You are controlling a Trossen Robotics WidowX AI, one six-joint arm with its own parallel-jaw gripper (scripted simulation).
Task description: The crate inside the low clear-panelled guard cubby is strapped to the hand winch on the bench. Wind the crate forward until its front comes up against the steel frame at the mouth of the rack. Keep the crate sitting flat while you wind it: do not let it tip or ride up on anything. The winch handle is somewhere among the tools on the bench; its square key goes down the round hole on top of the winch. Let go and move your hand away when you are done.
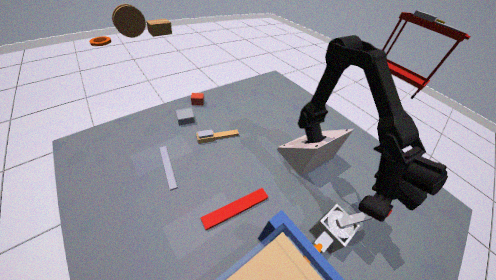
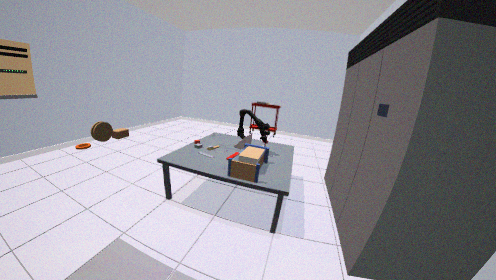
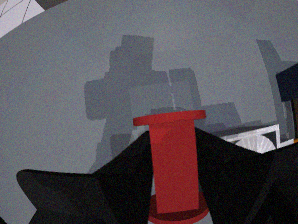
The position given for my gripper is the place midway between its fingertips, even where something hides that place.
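My gripper [image 1: 379, 214] is visible, and image 3 also shows the gripper [image 3: 169, 134]. A red flat bar [image 1: 212, 219] is present; in image 3 the bar is out of frame. Also visible: a winch [image 3: 263, 138] and a blue-edged frame [image 2: 247, 164].
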